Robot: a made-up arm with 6 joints. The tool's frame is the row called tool.
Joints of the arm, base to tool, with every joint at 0 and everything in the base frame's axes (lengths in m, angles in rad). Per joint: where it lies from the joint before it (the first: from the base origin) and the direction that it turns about. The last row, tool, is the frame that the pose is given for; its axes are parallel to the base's.
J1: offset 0 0 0.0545 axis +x
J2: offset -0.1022 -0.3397 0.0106 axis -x
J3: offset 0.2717 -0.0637 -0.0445 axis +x
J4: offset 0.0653 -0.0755 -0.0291 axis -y
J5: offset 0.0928 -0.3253 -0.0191 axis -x
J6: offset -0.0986 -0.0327 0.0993 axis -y
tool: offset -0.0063 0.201 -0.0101
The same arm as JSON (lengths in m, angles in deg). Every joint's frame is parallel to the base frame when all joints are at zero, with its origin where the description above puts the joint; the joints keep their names.
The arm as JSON. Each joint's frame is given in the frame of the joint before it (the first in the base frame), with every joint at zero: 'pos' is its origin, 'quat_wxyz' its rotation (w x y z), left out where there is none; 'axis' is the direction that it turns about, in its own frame. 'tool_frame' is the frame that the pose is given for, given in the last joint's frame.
{"length_unit": "m", "angle_unit": "deg", "joints": [
  {"joint": "J1", "pos": [0.0, 0.0, 0.0545], "axis": "+x"},
  {"joint": "J2", "pos": [-0.1022, -0.3397, 0.0106], "axis": "-x"},
  {"joint": "J3", "pos": [0.2717, -0.0637, -0.0445], "axis": "+x"},
  {"joint": "J4", "pos": [0.0653, -0.0755, -0.0291], "axis": "-y"},
  {"joint": "J5", "pos": [0.0928, -0.3253, -0.0191], "axis": "-x"},
  {"joint": "J6", "pos": [-0.0986, -0.0327, 0.0993], "axis": "-y"}
], "tool_frame": {"pos": [-0.0063, 0.201, -0.0101]}}

